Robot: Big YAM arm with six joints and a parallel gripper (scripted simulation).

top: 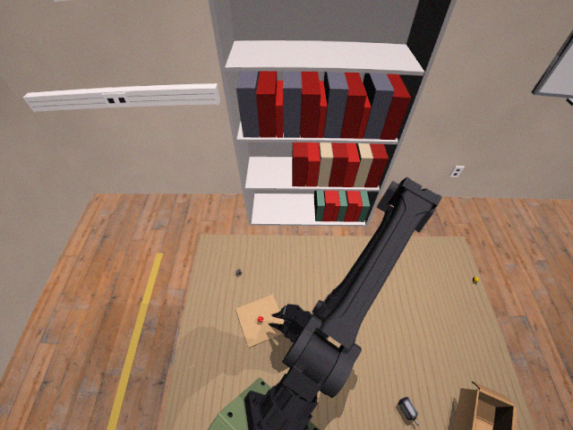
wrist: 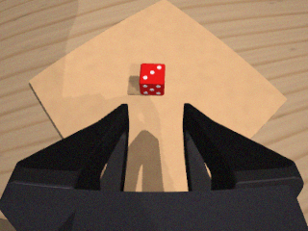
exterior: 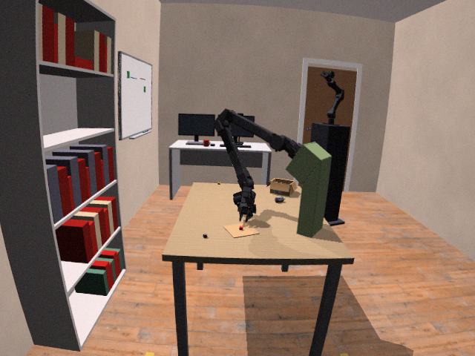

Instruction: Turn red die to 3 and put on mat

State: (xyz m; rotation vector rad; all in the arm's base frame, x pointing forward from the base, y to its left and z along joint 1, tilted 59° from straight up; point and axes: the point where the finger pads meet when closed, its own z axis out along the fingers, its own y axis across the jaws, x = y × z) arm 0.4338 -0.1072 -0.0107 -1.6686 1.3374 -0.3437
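The red die is 40 mm to the left of my hand, 30 mm below it and 20 mm ahead of it. Also, from my hand: tan square mat: 40 mm to the left, 40 mm below, 20 mm ahead; dark object: 400 mm behind, 300 mm to the right, 20 mm below; black die: 220 mm ahead, 60 mm to the left, 30 mm below.
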